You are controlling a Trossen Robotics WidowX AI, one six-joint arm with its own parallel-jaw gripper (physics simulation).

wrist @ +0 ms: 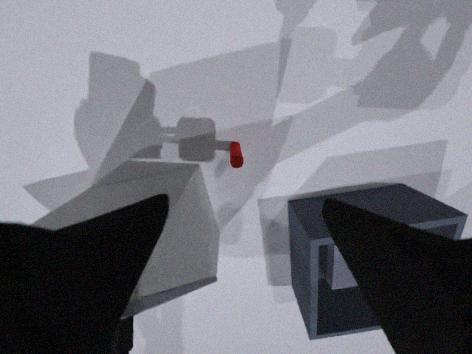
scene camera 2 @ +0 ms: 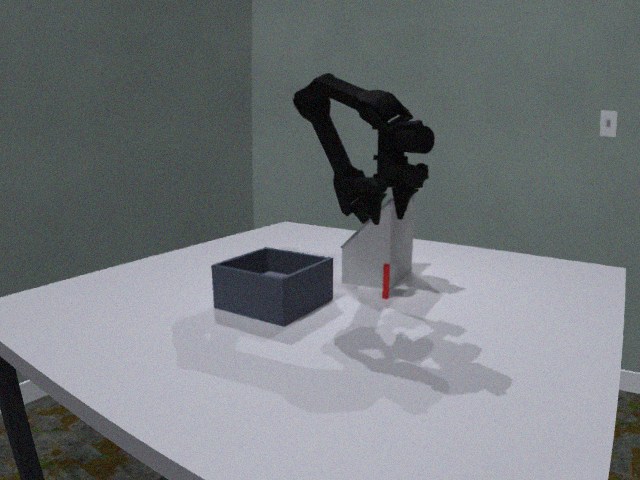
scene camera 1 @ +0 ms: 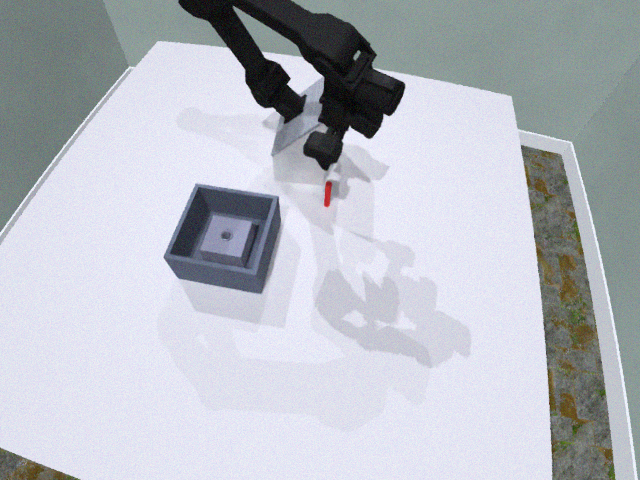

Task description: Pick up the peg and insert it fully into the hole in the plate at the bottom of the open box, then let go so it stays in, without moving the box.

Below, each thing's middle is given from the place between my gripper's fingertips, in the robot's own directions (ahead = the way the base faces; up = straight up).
I see the dark blue-grey box [scene camera 1: 183, 255] 150 mm ahead of my hand, 200 mm to the right of it and 130 mm below it. The rest, counted from my hand: pale plate [scene camera 1: 228, 241] 150 mm ahead, 200 mm to the right, 140 mm below.
